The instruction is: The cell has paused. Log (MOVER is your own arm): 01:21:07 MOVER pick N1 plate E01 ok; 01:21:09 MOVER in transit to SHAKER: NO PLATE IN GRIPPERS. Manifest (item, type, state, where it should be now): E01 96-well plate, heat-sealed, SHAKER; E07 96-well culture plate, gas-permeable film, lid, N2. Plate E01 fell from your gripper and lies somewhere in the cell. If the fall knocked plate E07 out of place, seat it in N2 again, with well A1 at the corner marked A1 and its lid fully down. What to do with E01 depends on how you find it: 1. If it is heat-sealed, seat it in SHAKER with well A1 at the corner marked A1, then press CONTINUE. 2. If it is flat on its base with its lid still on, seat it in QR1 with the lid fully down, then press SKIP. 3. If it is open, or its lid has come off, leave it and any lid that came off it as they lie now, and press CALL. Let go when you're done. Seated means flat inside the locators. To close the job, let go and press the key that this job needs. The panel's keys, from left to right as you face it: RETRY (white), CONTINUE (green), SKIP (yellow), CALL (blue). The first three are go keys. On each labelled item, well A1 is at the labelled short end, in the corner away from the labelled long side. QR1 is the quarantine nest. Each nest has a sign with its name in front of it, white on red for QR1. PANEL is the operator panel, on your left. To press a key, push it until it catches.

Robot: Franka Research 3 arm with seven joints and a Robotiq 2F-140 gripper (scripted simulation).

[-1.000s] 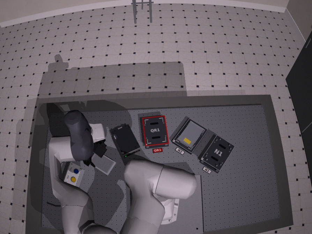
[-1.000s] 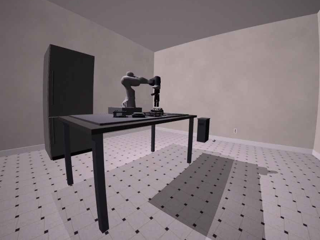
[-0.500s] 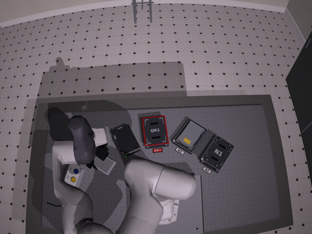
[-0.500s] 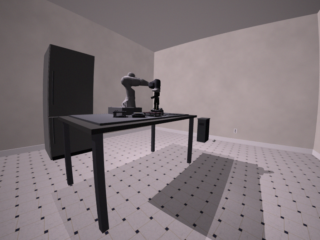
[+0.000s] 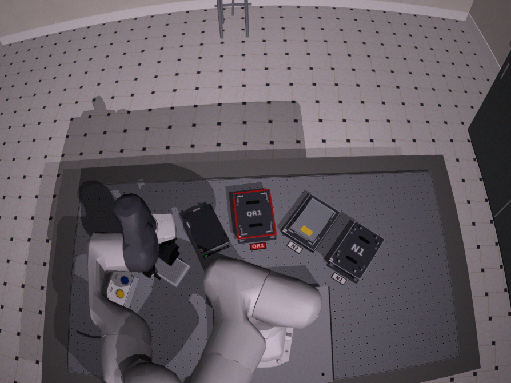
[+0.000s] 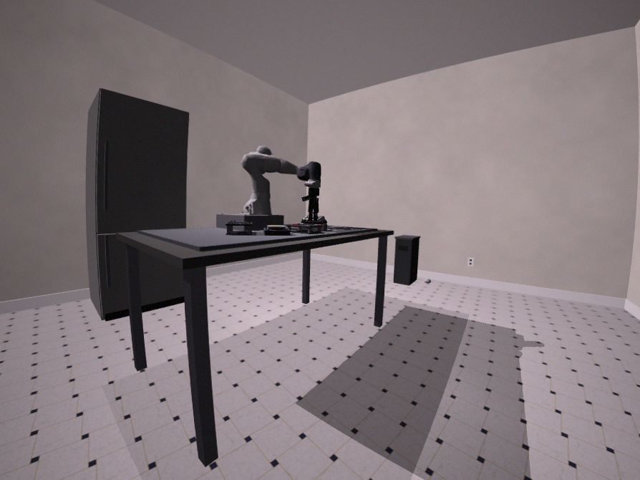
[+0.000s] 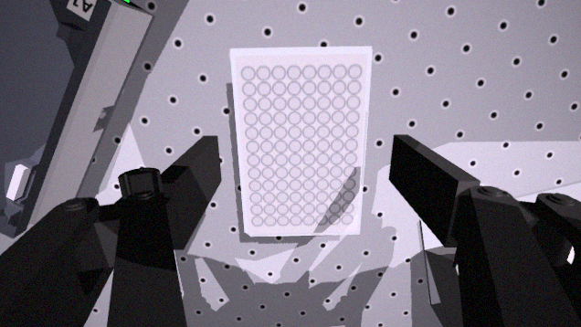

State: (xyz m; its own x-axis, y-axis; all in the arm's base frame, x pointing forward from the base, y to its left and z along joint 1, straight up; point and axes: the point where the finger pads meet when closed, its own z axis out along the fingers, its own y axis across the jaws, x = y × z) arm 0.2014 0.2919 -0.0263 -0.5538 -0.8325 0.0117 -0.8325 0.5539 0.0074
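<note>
Right now my hand is 50 mm above the plate E01. From my hand the other things lie so: blue key (70 mm behind, 130 mm to the left, 10 mm above); then yellow key (110 mm behind, 150 mm to the left, 10 mm above); then green continue key (160 mm behind, 160 mm to the left, 10 mm above).
</note>
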